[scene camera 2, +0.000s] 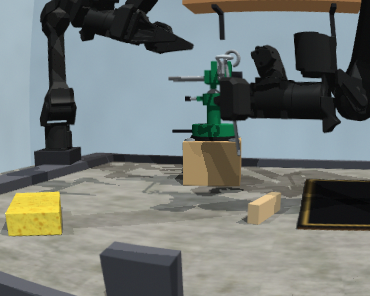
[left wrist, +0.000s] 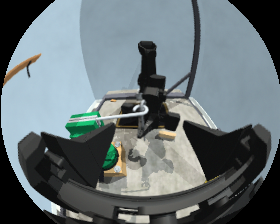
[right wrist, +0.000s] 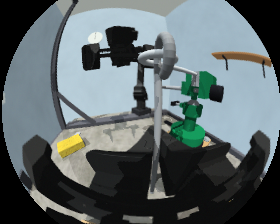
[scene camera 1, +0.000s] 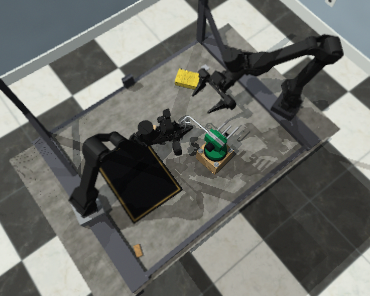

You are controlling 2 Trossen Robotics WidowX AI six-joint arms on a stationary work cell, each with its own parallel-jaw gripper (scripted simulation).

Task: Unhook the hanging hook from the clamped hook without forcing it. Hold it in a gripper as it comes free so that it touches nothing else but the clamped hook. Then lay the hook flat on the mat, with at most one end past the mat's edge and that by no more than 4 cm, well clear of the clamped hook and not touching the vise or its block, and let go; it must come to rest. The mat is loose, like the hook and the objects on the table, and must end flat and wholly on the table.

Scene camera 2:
my left gripper: 185, 43
my right gripper: 214, 100
small wooden block: 261, 209
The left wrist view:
my left gripper: 149, 125
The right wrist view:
my left gripper: 127, 54
my right gripper: 153, 128
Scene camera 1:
my left gripper: 199, 104
my right gripper: 193, 126
black mat: 141, 186
